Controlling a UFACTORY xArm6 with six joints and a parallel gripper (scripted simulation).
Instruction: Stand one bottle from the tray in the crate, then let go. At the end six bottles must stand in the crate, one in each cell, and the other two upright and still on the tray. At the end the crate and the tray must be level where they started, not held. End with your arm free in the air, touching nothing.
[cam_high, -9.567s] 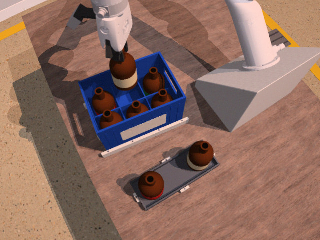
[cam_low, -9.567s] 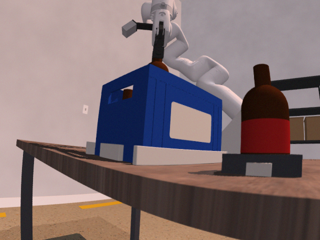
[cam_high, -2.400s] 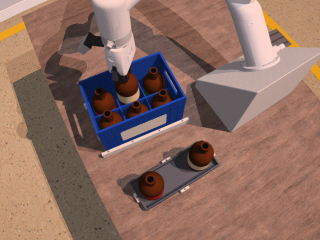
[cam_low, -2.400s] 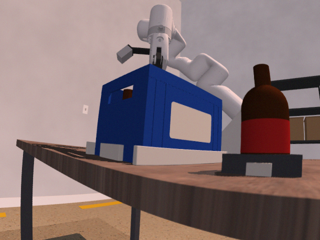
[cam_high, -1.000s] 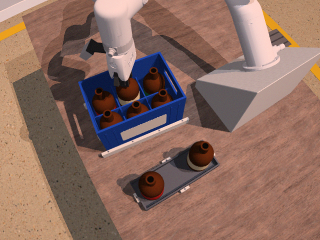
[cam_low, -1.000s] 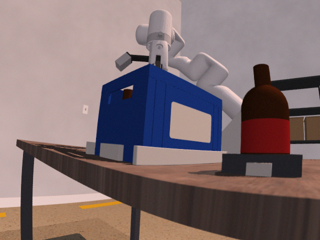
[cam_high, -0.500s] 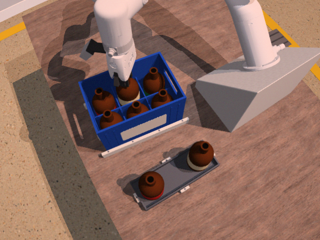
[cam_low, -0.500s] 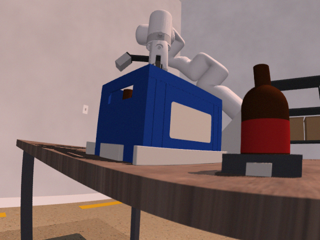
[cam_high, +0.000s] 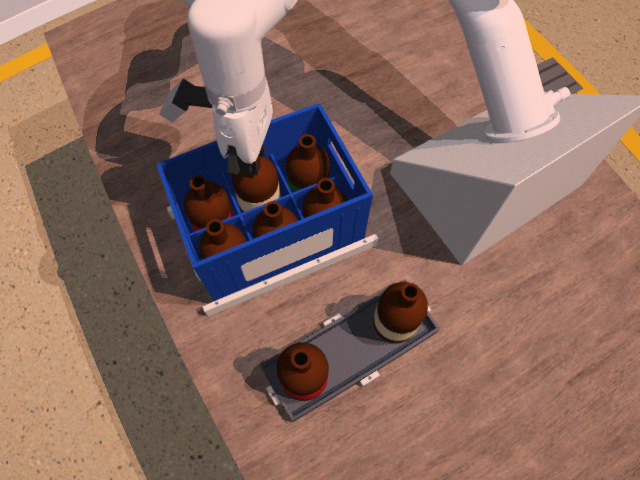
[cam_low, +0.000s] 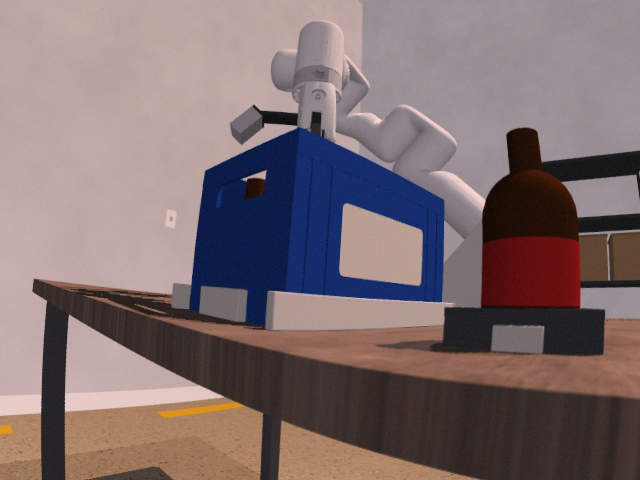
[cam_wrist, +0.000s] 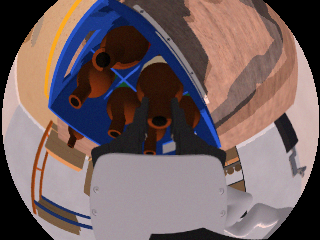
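Right now the blue crate is 40 mm to the left of my hand and 90 mm below it. From my hand the other things lie so: grey tray: 30 mm behind, 300 mm to the left, 160 mm below; cream-labelled bottle: 120 mm behind, 290 mm to the left, 90 mm below; red-labelled bottle: 60 mm ahead, 300 mm to the left, 90 mm below.
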